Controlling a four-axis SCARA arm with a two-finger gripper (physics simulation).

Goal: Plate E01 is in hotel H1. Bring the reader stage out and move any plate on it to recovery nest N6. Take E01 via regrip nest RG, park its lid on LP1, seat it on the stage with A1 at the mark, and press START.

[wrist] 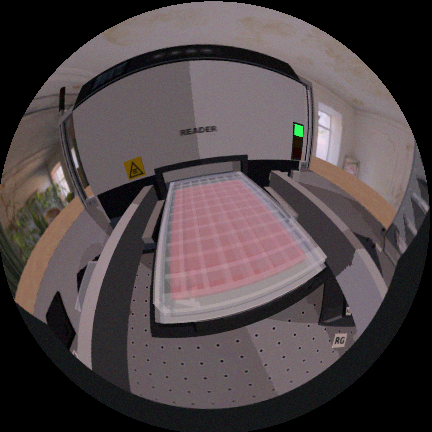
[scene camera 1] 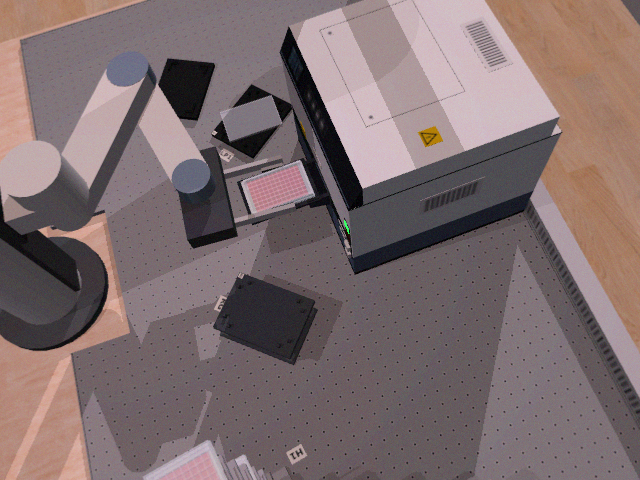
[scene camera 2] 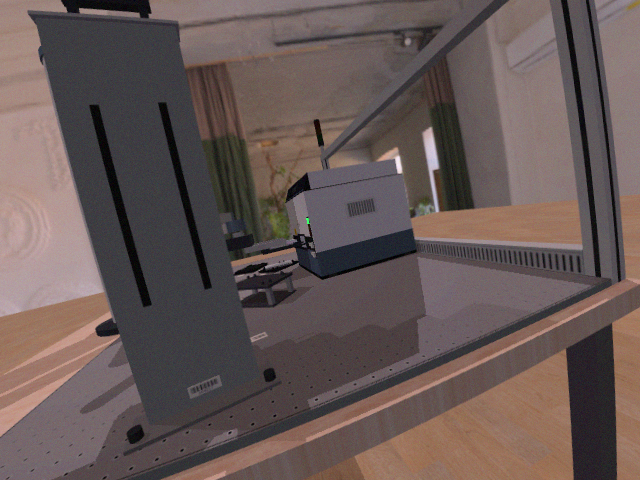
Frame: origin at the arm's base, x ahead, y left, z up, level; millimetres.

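Seen in the pictures: gripper, between the fingertips: [wrist: 214, 184] [scene camera 1: 288, 182] [scene camera 2: 285, 240]; arm's base, origin of its link: [scene camera 1: 51, 293].
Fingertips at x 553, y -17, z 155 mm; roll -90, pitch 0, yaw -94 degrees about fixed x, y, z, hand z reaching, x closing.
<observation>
Pixels of each thing's middle, then the offset from my fingertips to it. "pt": a spot on its surface instead.
- pink-welled plate, middle of its body: [wrist: 220, 211] [scene camera 1: 277, 188] dy +1, dx -25, dz -10 mm
- black reader stage, a spot on its surface: [wrist: 220, 327] pt dy +17, dx -94, dz -17 mm
- reader, middle of its body: [scene camera 1: 409, 128] [wrist: 191, 138] [scene camera 2: 343, 218] dy +8, dx +253, dz +34 mm
- clear grey lid, middle of its body: [scene camera 1: 251, 118] [wrist: 91, 285] [scene camera 2: 278, 265] dy +267, dx -27, dz -128 mm
- black LP1 nest, middle of its body: [scene camera 1: 252, 119] [wrist: 92, 285] [scene camera 2: 278, 265] dy +267, dx -25, dz -132 mm
- Regrip nest RG, middle of its body: [scene camera 1: 266, 317] [wrist: 356, 274] [scene camera 2: 260, 288] dy -210, dx -127, dz -107 mm
- tall grey hotel, middle of its body: [scene camera 2: 161, 211] dy -575, dx -230, dz +120 mm
- pink plate, a spot on its surface: [scene camera 1: 193, 467] pt dy -490, dx -230, dz +287 mm
- H1 label, a spot on its surface: [scene camera 1: 296, 453] pt dy -465, dx -150, dz -142 mm
- black nest, middle of its body: [scene camera 1: 182, 87] [scene camera 2: 251, 268] dy +419, dx -159, dz -133 mm
A pink-welled plate [scene camera 1: 279, 187] [wrist: 227, 235] lies flat on the black reader stage [wrist: 220, 327], which is out in front of the reader [scene camera 1: 413, 62] [scene camera 2: 361, 227] [wrist: 240, 100]. My gripper [scene camera 1: 285, 187] [wrist: 214, 184] has its long fingers on both sides of this plate, with pads close against its long edges, and looks shut on it. The plate still looks level in the stage. A clear grey lid [scene camera 1: 250, 118] lies askew over the black LP1 nest [scene camera 1: 253, 147]. Regrip nest RG [scene camera 1: 266, 317] is bare. Plate E01 cannot be told apart in the hotel.
A tall grey hotel [scene camera 2: 139, 206] stands in the foreground of scene camera 2. A pink plate [scene camera 1: 193, 467] tops a stack near the H1 label [scene camera 1: 296, 453]. Another black nest [scene camera 1: 188, 87] lies behind the arm. The reader's status light [wrist: 298, 130] is green.
</observation>
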